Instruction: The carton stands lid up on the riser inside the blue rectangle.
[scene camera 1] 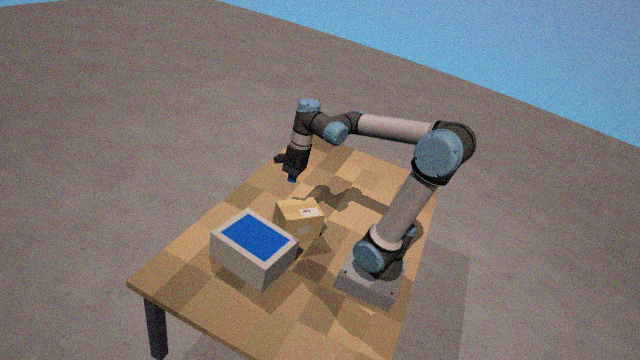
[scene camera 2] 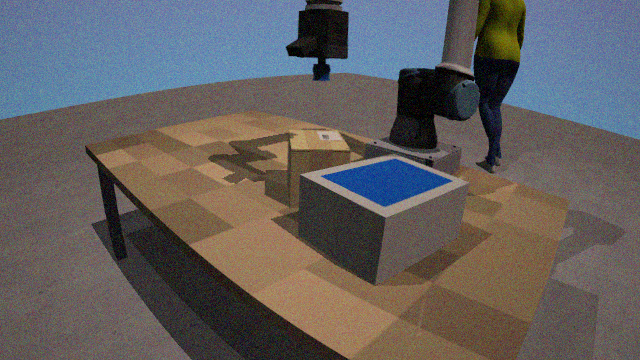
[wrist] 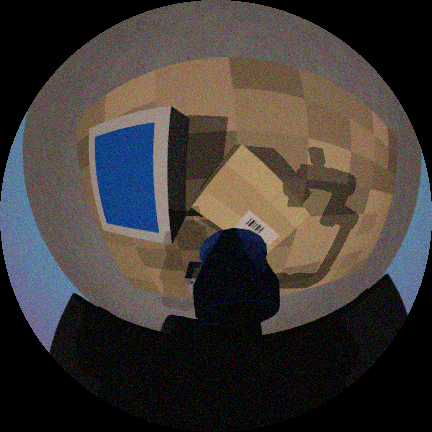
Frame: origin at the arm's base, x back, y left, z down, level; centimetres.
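Where they show: hand, its tool point: (scene camera 1: 291, 180) (scene camera 2: 321, 79) (wrist: 233, 256); arm's base, origin of its link: (scene camera 2: 413, 142).
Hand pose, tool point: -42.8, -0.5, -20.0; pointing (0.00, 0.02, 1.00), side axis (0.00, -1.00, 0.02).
Note:
Each offset is from my tool point to the centre of the thing, as dx, dy, dz. Level surfaces: height alone.
A tan carton @(+4.6, -4.4, +20.6) (scene camera 1: 299, 220) (scene camera 2: 319, 160) (wrist: 242, 187) stands on the table beside the riser, turned at an angle to it; a band of tape and a white barcode label show on its top face. The grey riser @(-2.0, +19.3, +21.1) (scene camera 1: 236, 259) (scene camera 2: 340, 227) (wrist: 178, 170) bears the blue rectangle @(-2.0, +19.3, +15.1) (scene camera 1: 256, 237) (scene camera 2: 387, 181) (wrist: 127, 177) on its top, with no carton on it. My suction gripper (scene camera 1: 291, 179) (scene camera 2: 321, 78) (wrist: 233, 240) is open and hangs in the air well above the carton's height, apart from it. The cup hides part of the carton's near edge in the wrist view.
The wooden table @(dz +27.1) (scene camera 1: 180, 295) (scene camera 2: 310, 295) (wrist: 195, 80) bears the arm's base (scene camera 1: 367, 289) (scene camera 2: 445, 159), near the carton and riser. The arm's shadow falls on the table. A person (scene camera 2: 500, 40) in a yellow-green top stands behind the base in scene camera 2.

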